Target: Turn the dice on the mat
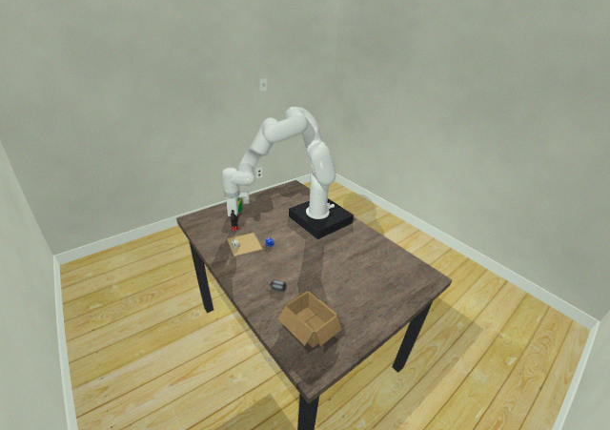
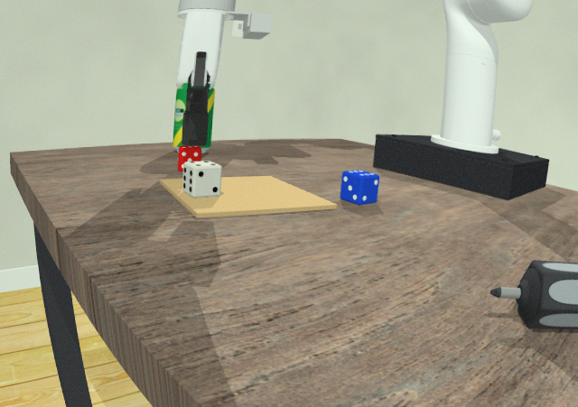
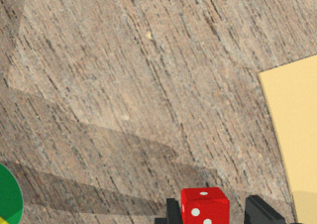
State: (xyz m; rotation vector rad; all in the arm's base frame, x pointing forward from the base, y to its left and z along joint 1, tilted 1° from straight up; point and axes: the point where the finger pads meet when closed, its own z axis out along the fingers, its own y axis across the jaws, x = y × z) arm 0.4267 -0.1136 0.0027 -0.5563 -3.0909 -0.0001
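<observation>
Right now the red die is 4 cm below my hand. The rest, counted from my hand: green can (16 cm to the right, 6 cm behind, 1 cm above); white die (14 cm to the left, 4 cm below, 4 cm ahead); tan mat (14 cm to the left, 5 cm below).
</observation>
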